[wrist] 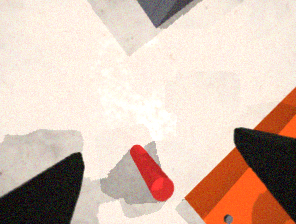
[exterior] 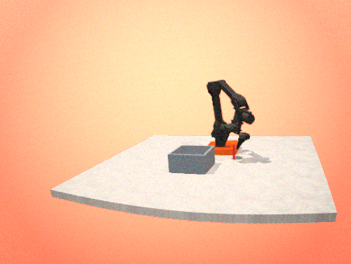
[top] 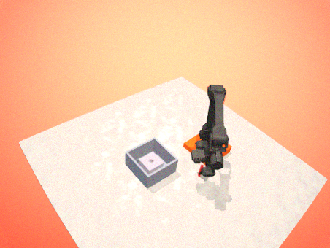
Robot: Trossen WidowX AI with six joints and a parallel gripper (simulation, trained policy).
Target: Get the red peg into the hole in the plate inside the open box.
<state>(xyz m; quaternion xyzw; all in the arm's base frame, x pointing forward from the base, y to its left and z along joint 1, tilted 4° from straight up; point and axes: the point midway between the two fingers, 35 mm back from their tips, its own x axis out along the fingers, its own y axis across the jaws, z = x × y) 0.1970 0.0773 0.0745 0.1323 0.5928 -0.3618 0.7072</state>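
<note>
My gripper tip is 20 mm past the red peg, 20 mm to the right of it and 40 mm above it. From my gripper tip the other things lie so: grey box: 110 mm ahead, 200 mm to the right, 50 mm below; pale plate: 110 mm ahead, 200 mm to the right, 30 mm below.
</note>
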